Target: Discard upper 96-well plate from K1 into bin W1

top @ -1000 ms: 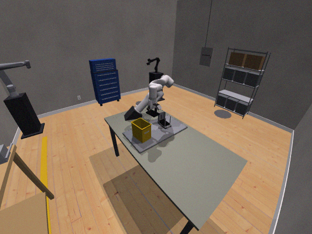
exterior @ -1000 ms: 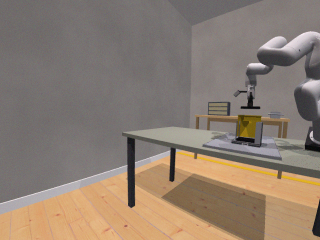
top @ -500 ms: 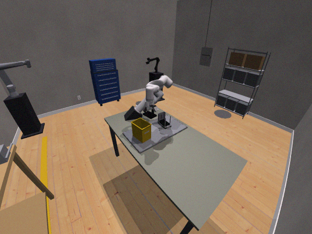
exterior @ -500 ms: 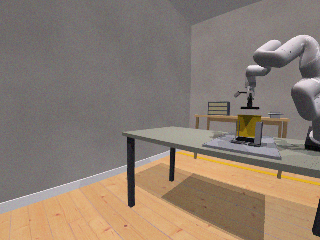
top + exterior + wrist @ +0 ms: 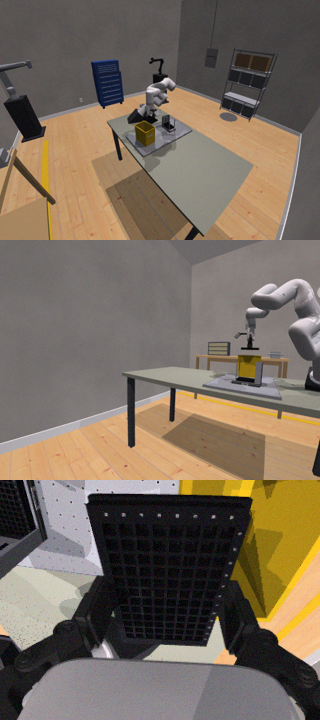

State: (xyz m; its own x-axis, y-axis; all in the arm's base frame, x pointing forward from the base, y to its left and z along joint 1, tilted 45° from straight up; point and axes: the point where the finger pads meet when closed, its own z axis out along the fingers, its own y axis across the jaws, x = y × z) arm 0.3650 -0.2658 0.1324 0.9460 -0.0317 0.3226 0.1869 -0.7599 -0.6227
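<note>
The yellow plastics bin W1 lies 15 cm below my hand, 7 cm to the right of it and 1 cm ahead of it.
</note>
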